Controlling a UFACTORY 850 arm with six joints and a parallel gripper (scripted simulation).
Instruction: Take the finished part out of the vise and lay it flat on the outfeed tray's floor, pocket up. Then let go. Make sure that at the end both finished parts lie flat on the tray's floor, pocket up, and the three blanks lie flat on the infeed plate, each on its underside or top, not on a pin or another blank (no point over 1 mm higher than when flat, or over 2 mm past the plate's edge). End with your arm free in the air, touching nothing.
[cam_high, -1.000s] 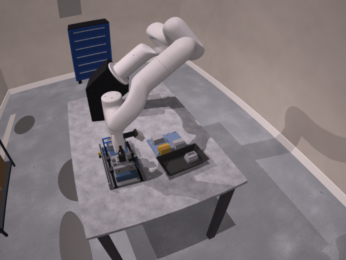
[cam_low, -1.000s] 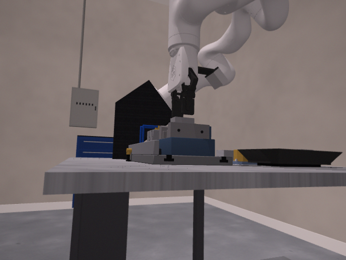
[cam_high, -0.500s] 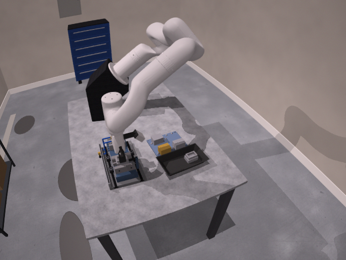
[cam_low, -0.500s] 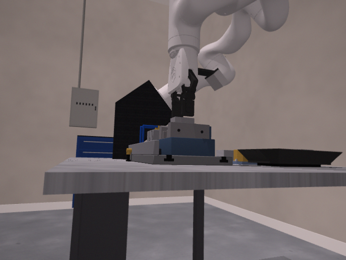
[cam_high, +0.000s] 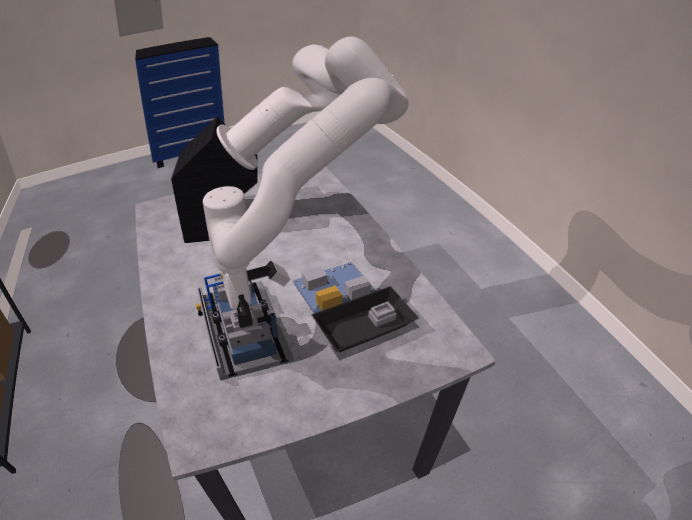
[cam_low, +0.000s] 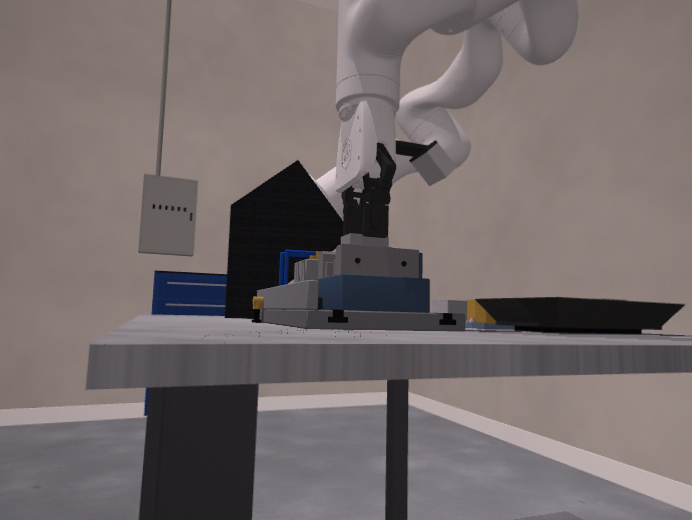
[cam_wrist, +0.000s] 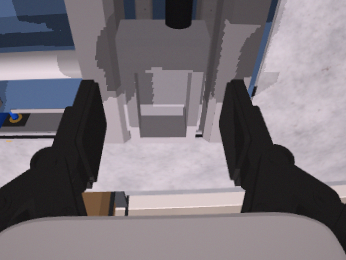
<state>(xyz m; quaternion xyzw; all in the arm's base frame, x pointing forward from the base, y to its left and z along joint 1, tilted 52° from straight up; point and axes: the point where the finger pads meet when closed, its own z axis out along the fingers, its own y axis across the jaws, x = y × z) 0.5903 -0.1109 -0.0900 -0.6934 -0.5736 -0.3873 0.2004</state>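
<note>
Right now the vise is 60 mm behind my hand, 10 mm to the left of it and 90 mm below it. Round my hand: yellow block: 60 mm behind, 250 mm to the left, 100 mm below.
</note>
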